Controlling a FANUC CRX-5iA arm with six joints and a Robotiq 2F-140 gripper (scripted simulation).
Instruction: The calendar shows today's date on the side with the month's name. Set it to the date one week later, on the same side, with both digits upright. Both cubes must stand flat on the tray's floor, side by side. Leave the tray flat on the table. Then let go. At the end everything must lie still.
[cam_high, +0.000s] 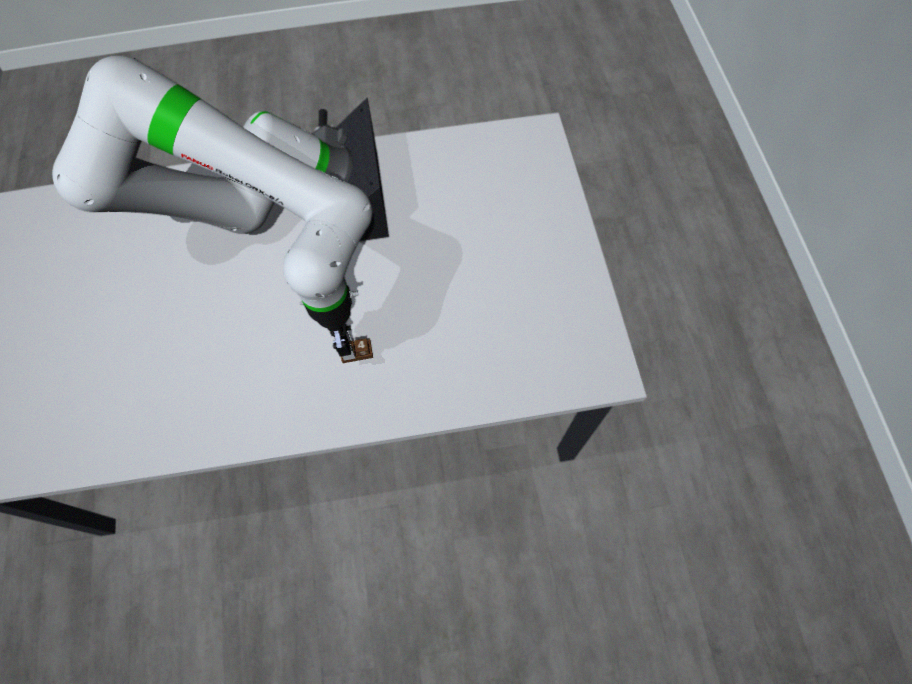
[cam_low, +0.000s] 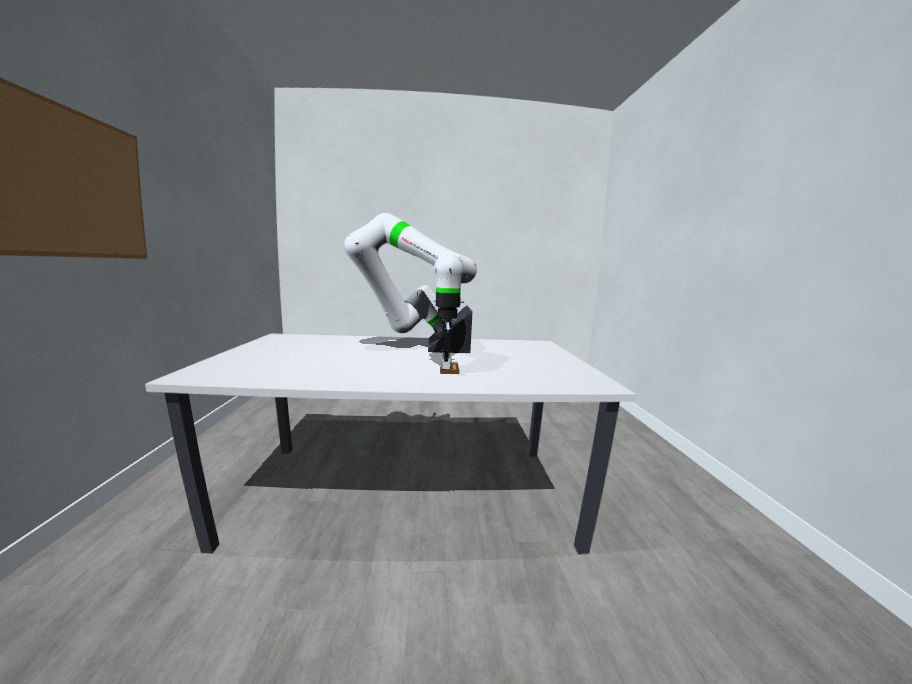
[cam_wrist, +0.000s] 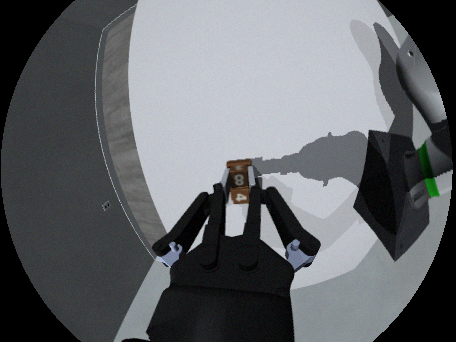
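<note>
Right now my hand is 30 mm to the right of the brown cube and 30 mm above it. The rest, counted from my hand: brown wooden tray (20 mm to the left, 40 mm below).
</note>
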